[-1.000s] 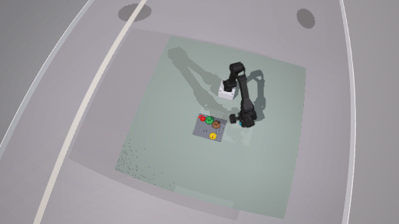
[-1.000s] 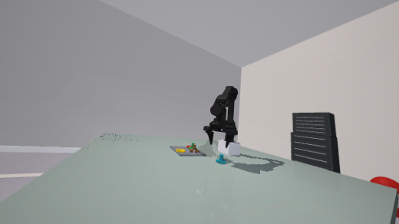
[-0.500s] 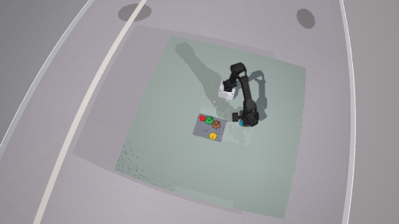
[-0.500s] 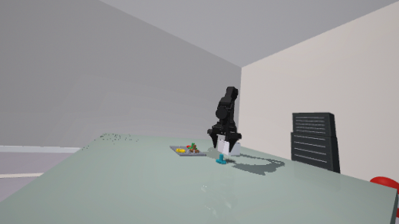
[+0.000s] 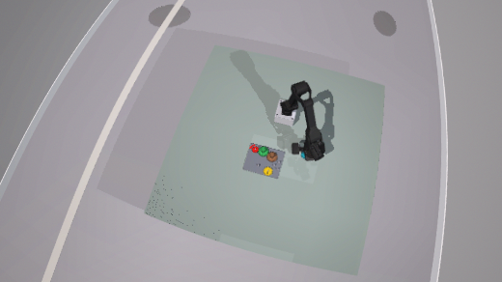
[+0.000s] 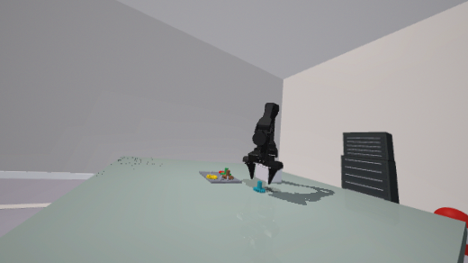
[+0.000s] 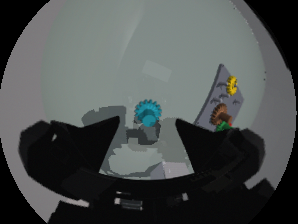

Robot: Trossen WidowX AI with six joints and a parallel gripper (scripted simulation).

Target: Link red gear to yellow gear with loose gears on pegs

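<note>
The teal gear lies 2 cm below my gripper tip. From my gripper tip the other things lie so: brown gear 5 cm ahead, 20 cm to the right, 2 cm below; then yellow gear 14 cm ahead, 20 cm to the right, 2 cm below; then green gear 2 cm ahead, 25 cm to the right, 2 cm below.
</note>
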